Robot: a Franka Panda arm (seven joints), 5 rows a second.
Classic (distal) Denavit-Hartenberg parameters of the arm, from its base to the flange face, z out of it. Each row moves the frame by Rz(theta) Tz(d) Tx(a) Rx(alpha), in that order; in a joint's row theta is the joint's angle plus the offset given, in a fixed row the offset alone. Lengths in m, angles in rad.
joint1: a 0  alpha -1.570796  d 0.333  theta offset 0
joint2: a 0  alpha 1.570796  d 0  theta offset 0
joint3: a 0.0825  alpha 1.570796  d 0.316  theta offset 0
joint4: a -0.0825  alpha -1.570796  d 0  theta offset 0
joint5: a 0  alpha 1.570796  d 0.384  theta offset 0
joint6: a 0.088  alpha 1.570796  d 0  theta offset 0
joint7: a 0  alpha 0  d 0.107  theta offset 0
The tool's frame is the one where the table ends.
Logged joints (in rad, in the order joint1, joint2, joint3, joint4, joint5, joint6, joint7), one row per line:
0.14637 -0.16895 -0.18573 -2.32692 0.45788 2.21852 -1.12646
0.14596 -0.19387 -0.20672 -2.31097 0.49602 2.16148 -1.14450
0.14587 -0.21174 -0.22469 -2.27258 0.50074 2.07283 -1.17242
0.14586 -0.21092 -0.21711 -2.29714 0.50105 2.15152 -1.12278
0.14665 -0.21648 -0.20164 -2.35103 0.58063 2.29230 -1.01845
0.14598 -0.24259 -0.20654 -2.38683 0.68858 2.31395 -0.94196
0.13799 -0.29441 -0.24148 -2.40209 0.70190 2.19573 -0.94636
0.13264 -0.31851 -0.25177 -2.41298 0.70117 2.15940 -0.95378
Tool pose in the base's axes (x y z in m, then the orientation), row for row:
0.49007 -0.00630 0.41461 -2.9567 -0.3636 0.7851
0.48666 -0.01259 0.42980 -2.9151 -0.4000 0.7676
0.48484 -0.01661 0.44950 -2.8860 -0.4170 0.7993
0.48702 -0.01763 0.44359 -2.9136 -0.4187 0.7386
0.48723 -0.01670 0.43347 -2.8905 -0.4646 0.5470
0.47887 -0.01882 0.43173 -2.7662 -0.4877 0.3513
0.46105 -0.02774 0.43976 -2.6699 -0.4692 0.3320
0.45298 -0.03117 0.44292 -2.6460 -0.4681 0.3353
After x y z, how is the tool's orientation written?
As angles about the fixed x, y, z axes (roll, pitch, yaw), in radians.
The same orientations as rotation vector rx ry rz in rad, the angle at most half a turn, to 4 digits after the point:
-2.5772 -1.1189 -0.3775
-2.5324 -1.0912 -0.4008
-2.4771 -1.1265 -0.3942
-2.5392 -1.0545 -0.4310
-2.6062 -0.8158 -0.5287
-2.5748 -0.5835 -0.5585
-2.5001 -0.5679 -0.5017
-2.4767 -0.5744 -0.4894

